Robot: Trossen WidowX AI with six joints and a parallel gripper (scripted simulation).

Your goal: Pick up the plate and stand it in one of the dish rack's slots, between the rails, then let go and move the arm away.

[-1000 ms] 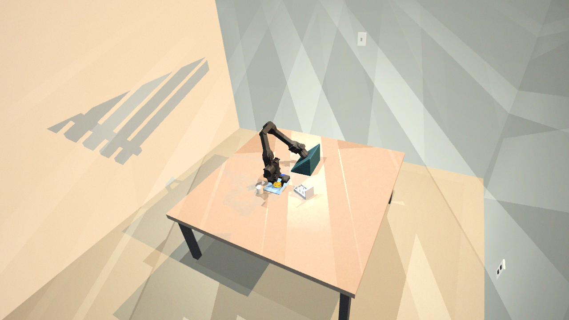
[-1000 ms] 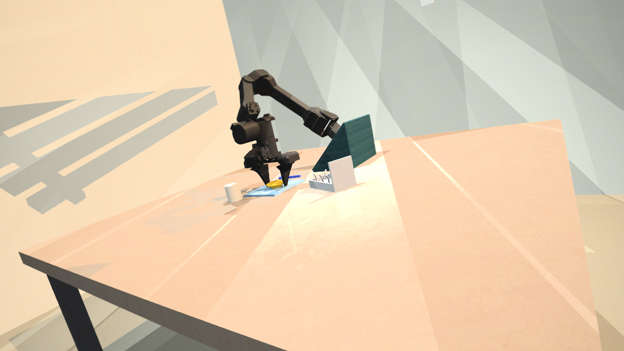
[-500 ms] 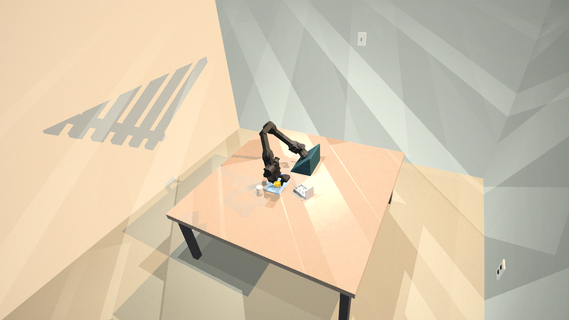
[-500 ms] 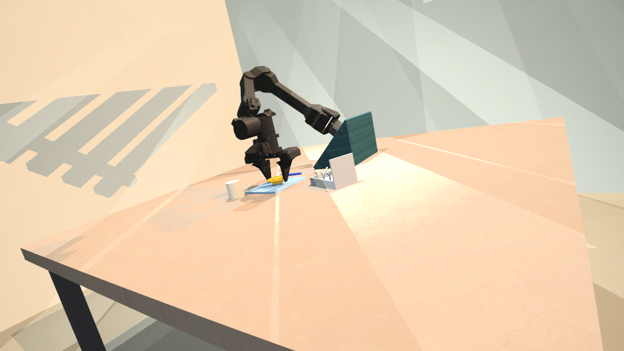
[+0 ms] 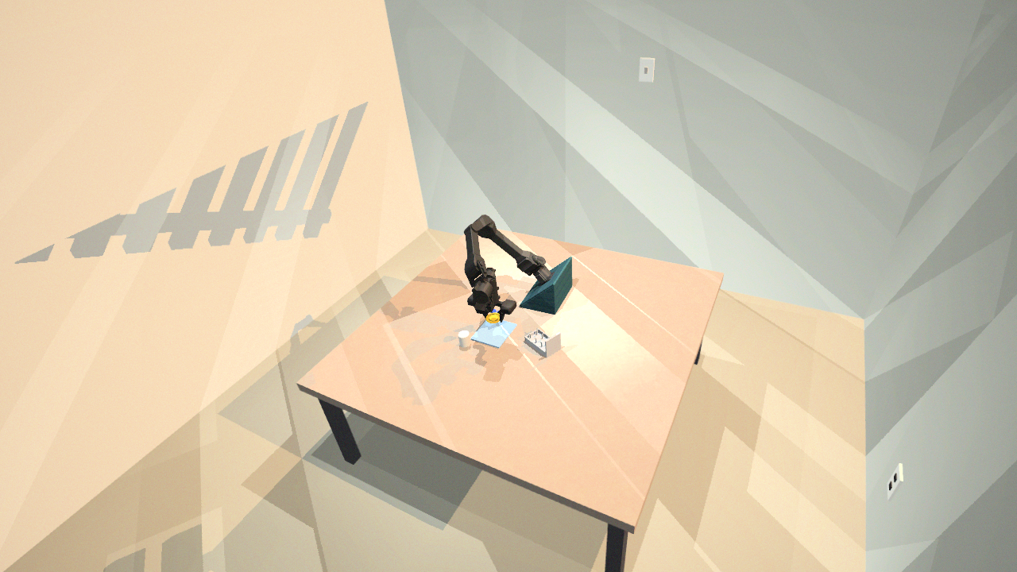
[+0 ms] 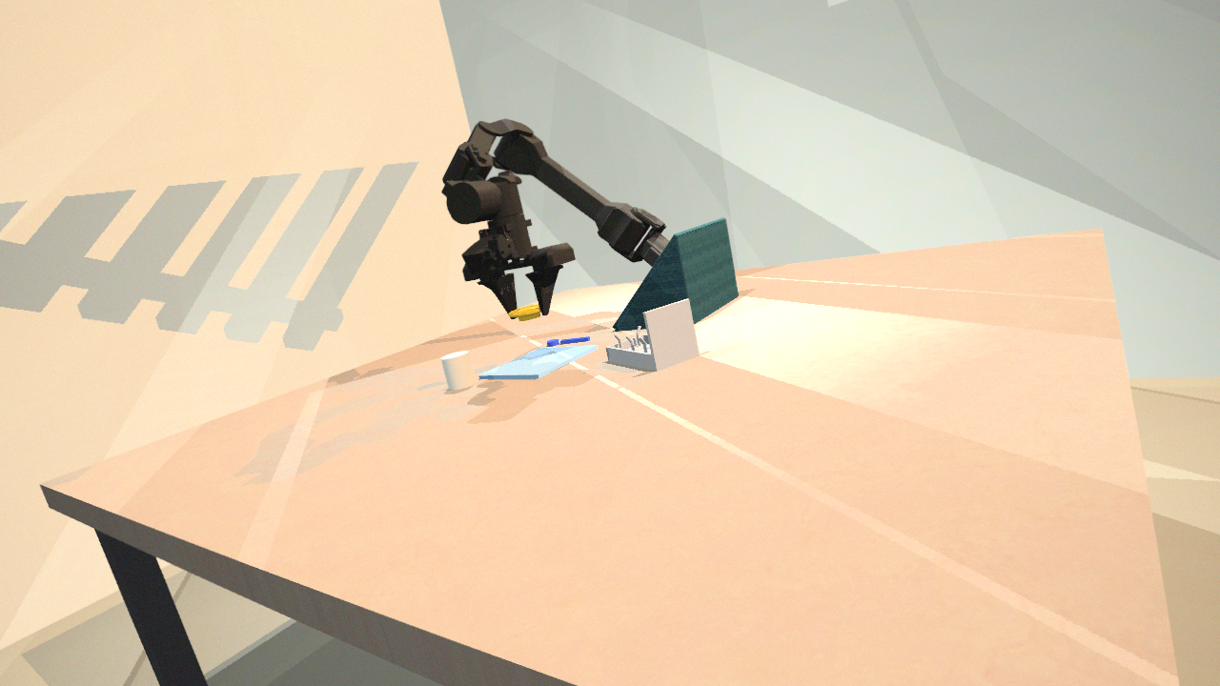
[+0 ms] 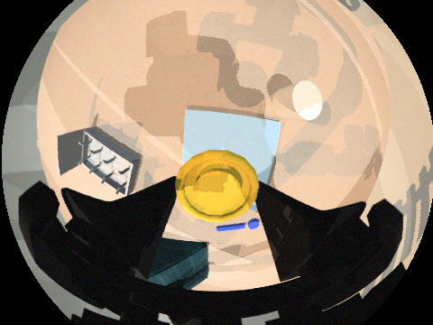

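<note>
The dish rack is 10 mm behind my gripper tip, 190 mm to the left of it and 60 mm below it. The rest, counted from my gripper tip: light blue mat: 20 mm behind, 20 mm to the right, 80 mm below; yellow plate: 10 mm above; white cup: 80 mm ahead, 100 mm to the right, 60 mm below.
</note>
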